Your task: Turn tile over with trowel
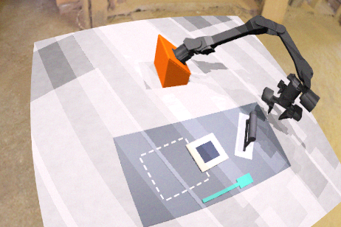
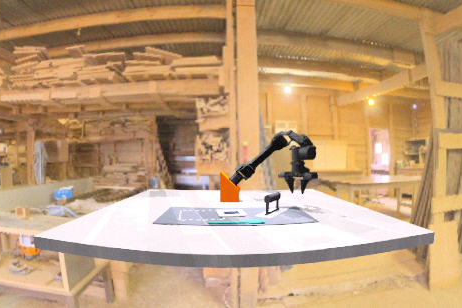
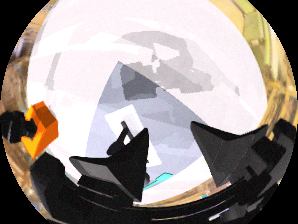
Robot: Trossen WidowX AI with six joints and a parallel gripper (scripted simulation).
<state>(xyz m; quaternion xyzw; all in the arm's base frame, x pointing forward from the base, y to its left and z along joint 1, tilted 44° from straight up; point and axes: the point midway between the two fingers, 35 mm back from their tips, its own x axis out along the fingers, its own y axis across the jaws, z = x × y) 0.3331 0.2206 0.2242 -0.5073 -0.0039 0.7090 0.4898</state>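
The small trowel lies 110 mm to the right of my gripper tip and 40 mm below it. The rest, counted from my gripper tip: teal trowel: 250 mm to the right, 200 mm ahead, 80 mm below; tile: 300 mm to the right, 80 mm below, 50 mm ahead; grey mat: 280 mm to the right, 100 mm below, 70 mm ahead.
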